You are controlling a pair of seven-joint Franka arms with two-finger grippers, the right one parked.
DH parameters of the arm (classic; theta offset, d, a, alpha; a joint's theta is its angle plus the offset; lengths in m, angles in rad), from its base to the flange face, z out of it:
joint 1: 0 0.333 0 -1.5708
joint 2: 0 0 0 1.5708
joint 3: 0 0.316 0.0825 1.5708
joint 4: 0 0 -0.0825 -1.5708
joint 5: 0 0.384 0 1.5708
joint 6: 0 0 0.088 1.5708
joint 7: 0 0.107 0 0
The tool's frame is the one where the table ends.
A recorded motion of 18 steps. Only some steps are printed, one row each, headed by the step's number.
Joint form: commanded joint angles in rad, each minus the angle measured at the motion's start. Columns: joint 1, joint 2, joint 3, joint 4, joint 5, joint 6, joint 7.
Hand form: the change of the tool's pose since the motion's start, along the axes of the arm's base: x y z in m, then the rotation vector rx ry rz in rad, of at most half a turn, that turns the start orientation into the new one. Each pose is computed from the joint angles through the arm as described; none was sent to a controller.
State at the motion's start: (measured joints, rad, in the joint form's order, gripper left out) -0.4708 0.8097 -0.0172 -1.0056 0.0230 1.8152 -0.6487
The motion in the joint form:
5: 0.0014 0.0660 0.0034 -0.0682 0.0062 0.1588 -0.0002
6: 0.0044 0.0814 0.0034 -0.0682 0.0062 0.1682 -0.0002
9: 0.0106 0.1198 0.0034 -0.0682 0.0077 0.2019 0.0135
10: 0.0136 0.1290 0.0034 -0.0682 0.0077 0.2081 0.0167
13: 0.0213 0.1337 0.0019 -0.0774 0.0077 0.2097 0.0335
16: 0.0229 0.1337 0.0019 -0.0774 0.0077 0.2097 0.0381
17: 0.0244 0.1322 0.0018 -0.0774 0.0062 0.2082 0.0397
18: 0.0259 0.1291 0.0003 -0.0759 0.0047 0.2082 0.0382
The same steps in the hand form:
5: 0.0075 -0.0010 -0.0694 -0.0056 -0.0248 -0.0009
6: 0.0090 0.0008 -0.0805 -0.0031 -0.0194 0.0019
9: 0.0124 0.0044 -0.1072 -0.0001 -0.0154 -0.0068
10: 0.0134 0.0065 -0.1138 0.0011 -0.0126 -0.0071
13: 0.0139 0.0120 -0.1216 0.0056 -0.0008 -0.0172
16: 0.0144 0.0131 -0.1216 0.0056 -0.0007 -0.0202
17: 0.0149 0.0140 -0.1206 0.0043 -0.0001 -0.0197
18: 0.0155 0.0141 -0.1175 0.0001 -0.0032 -0.0169

